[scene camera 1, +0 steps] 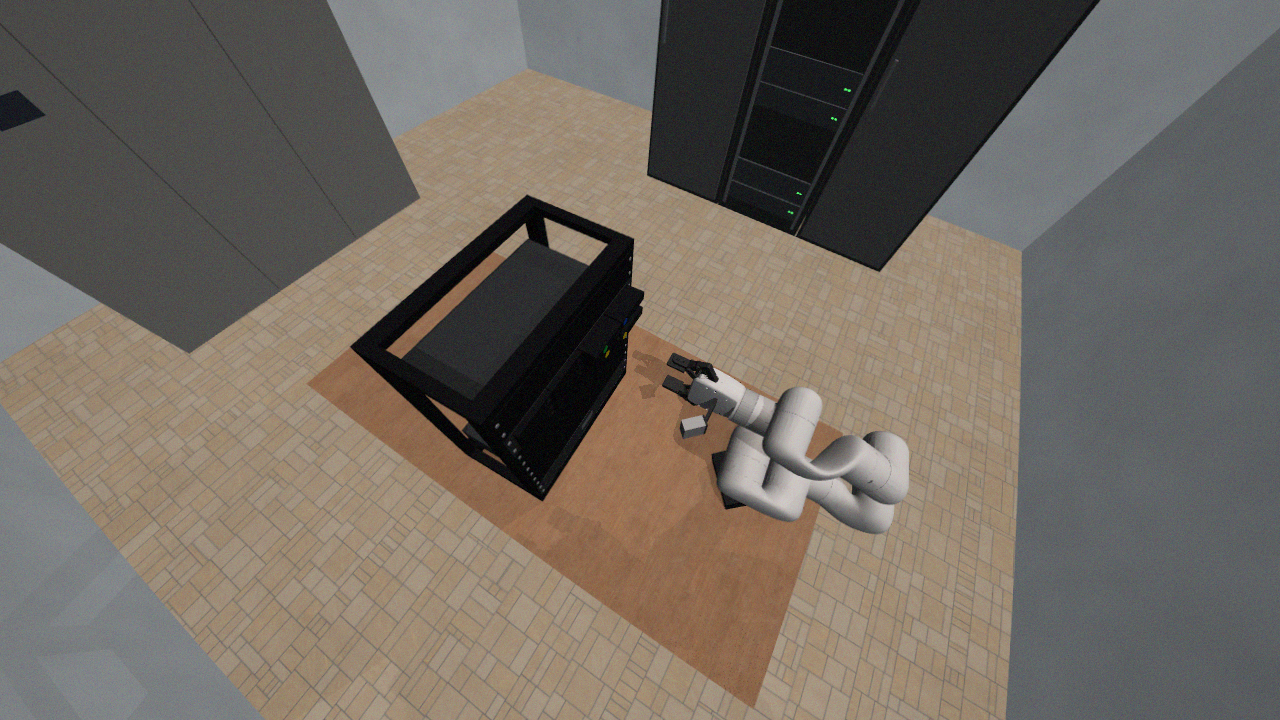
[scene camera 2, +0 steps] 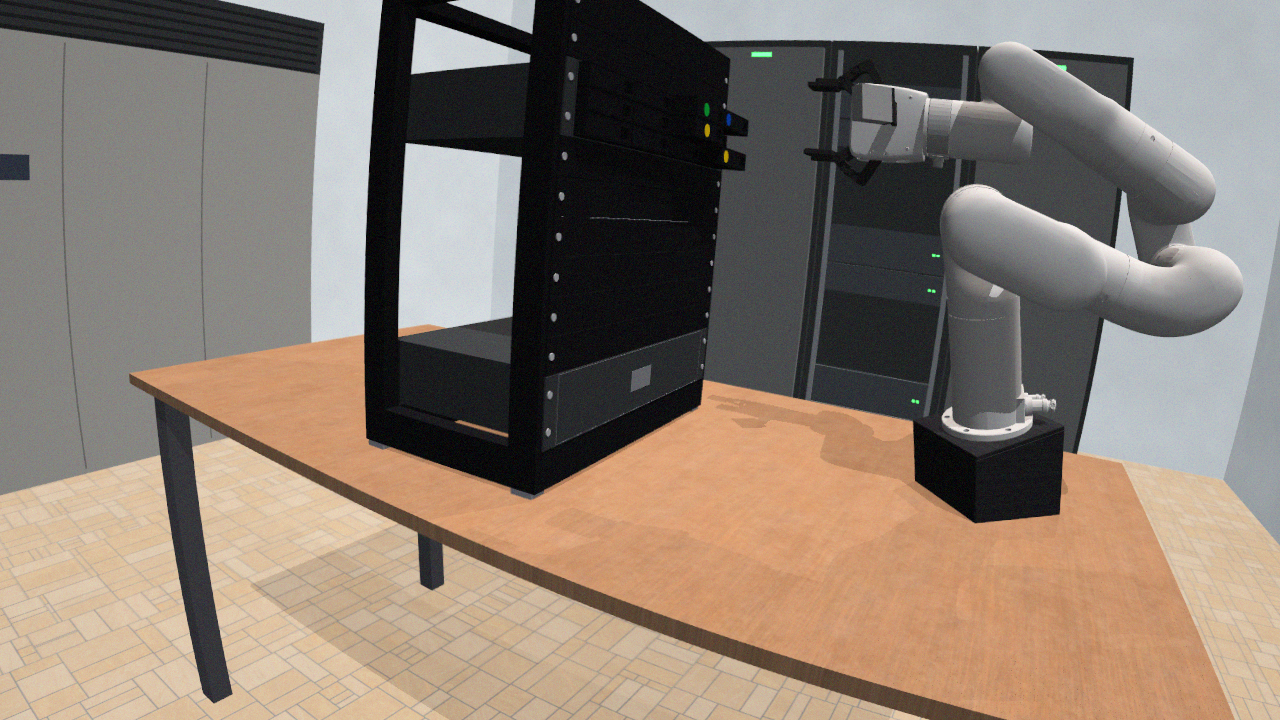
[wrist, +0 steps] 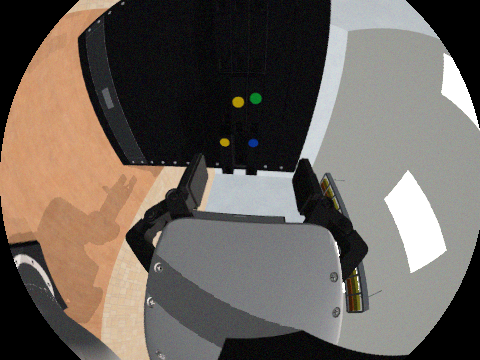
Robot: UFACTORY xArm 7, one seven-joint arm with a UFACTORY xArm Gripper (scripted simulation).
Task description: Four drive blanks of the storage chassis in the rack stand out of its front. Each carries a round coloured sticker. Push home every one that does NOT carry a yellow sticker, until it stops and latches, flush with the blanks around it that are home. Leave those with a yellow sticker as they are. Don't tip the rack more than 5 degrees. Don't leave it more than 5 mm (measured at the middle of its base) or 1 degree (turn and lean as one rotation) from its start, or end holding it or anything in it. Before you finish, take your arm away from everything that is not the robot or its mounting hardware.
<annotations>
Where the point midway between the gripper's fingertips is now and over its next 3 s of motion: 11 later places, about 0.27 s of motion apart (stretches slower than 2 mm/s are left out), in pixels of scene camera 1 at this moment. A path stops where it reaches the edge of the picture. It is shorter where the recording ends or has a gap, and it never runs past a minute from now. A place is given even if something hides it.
My gripper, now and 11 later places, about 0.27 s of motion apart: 666, 369; 664, 368; 662, 367; 657, 365; 644, 360; 633, 355; 627, 351; 615, 346; 612, 344; 611, 344; 609, 342; 608, 342
</annotations>
